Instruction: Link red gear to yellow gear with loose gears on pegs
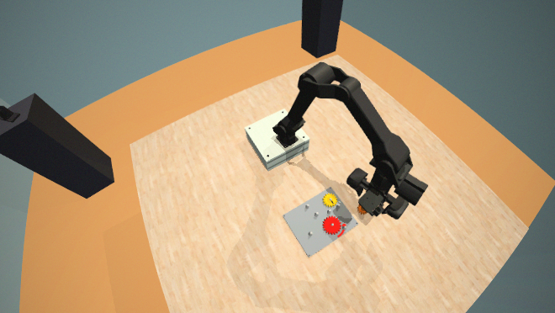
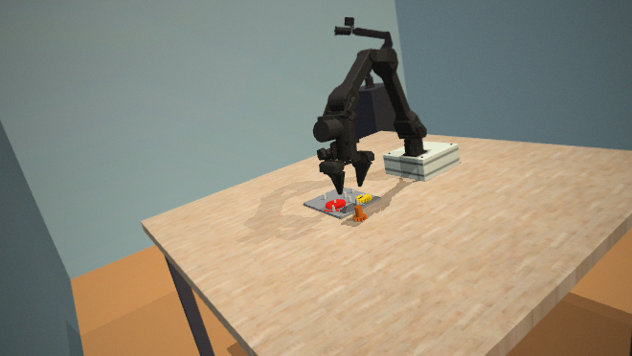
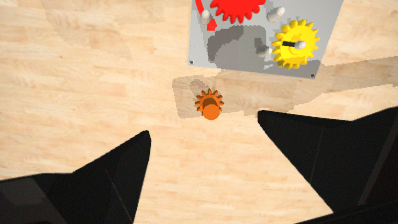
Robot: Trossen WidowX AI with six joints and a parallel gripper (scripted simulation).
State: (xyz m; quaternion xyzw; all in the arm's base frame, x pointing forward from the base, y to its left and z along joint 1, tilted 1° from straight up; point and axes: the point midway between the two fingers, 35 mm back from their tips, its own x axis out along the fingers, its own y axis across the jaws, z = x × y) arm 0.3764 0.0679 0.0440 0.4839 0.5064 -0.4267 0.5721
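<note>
The orange gear is 10 mm behind my gripper tip, 10 mm to the left of it and 80 mm below it. Also, from my gripper tip: red arrow: 100 mm to the right, 80 mm below; red gear: 30 mm behind, 120 mm to the right, 80 mm below.
</note>
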